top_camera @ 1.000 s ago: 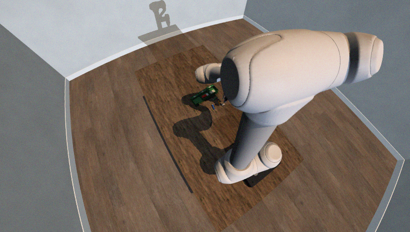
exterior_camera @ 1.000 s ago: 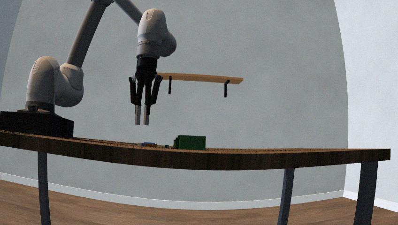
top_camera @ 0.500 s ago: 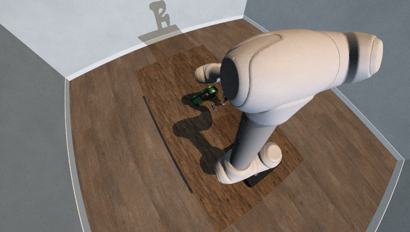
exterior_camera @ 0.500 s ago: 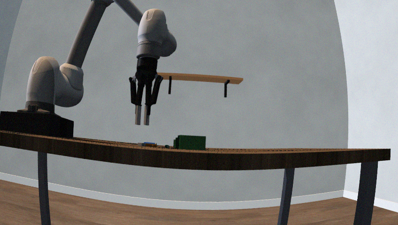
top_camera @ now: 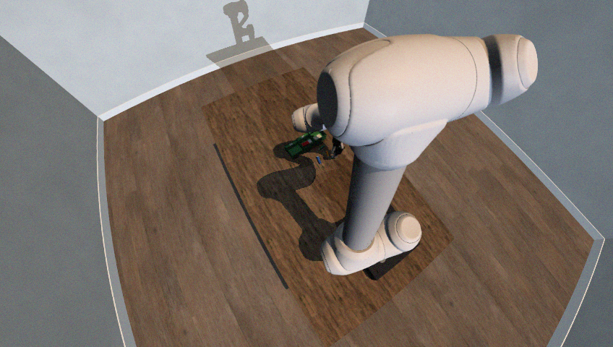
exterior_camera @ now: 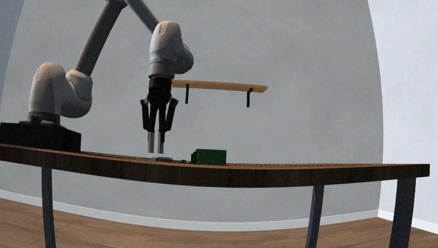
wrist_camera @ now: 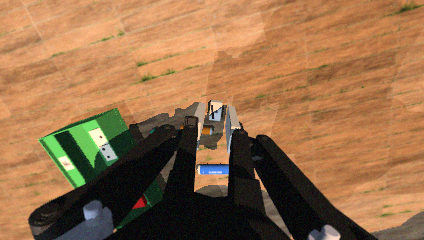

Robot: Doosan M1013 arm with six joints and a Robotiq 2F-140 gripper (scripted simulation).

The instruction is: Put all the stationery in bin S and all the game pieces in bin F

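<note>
The orange piece lies 5 cm below my hand, 3 cm ahead of it and 2 cm to the left of it. From my hand the other things lie so: white domino (16 cm ahead, 4 cm below); then green cylinder (9 cm ahead, 5 cm below, 2 cm to the left); then blue piece (9 cm to the left, 5 cm below, 3 cm ahead).
</note>
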